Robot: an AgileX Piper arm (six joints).
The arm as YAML. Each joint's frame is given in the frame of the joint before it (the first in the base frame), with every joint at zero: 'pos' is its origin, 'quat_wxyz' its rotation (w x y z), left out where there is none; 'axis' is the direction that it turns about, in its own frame. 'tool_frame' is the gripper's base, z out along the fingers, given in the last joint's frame.
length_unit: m
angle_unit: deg
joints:
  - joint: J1
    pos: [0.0, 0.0, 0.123]
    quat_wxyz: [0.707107, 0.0, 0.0, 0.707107]
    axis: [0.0, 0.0, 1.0]
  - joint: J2
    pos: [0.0, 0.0, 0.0]
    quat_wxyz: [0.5, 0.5, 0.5, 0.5]
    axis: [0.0, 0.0, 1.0]
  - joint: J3
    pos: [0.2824, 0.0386, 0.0]
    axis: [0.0, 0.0, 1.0]
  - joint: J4
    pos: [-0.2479, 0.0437, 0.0]
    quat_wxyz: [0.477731, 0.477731, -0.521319, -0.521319]
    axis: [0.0, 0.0, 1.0]
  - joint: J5
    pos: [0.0, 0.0, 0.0]
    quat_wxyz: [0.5, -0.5, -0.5, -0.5]
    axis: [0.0, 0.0, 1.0]
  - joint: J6
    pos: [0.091, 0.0, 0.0]
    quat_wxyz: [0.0, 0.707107, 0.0, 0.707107]
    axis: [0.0, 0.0, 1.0]
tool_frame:
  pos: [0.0, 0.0, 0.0]
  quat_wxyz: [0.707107, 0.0, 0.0, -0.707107]
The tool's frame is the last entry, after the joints.
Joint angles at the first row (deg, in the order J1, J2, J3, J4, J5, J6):
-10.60 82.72 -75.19 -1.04 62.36 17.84
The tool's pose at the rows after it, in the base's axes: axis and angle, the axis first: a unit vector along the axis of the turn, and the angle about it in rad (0 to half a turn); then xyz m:
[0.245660 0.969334 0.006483 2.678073 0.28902 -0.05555 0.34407]
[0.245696 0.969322 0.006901 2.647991 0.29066 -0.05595 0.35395]
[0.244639 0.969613 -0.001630 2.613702 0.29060 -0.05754 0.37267]
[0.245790 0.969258 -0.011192 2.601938 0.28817 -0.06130 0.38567]
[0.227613 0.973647 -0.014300 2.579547 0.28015 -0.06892 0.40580]
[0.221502 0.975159 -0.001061 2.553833 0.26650 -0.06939 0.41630]
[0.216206 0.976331 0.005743 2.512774 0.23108 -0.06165 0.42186]
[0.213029 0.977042 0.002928 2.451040 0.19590 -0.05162 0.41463]
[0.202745 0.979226 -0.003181 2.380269 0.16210 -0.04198 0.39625]
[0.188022 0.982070 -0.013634 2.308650 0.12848 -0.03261 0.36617]
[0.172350 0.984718 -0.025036 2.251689 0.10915 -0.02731 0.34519]
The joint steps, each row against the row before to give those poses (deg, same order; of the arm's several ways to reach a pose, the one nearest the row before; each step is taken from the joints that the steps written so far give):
0.00 0.00 -1.51 0.00 0.06 0.27
0.00 0.00 -1.97 -0.06 0.25 0.00
0.00 0.00 -3.95 -1.08 2.05 0.01
-0.55 0.00 -2.89 -0.83 2.26 -0.40
-2.23 -0.58 -3.91 1.53 3.08 -4.68
-1.57 -2.39 0.11 2.63 0.84 -2.45
-0.99 -7.37 5.59 1.63 -0.49 -1.64
0.01 -8.54 8.61 0.06 -3.62 -0.47
-0.01 -9.14 10.35 0.13 -5.26 -1.40
0.01 -10.08 11.96 0.02 -6.02 -1.94
-0.01 -6.56 7.43 0.00 -4.19 -1.98

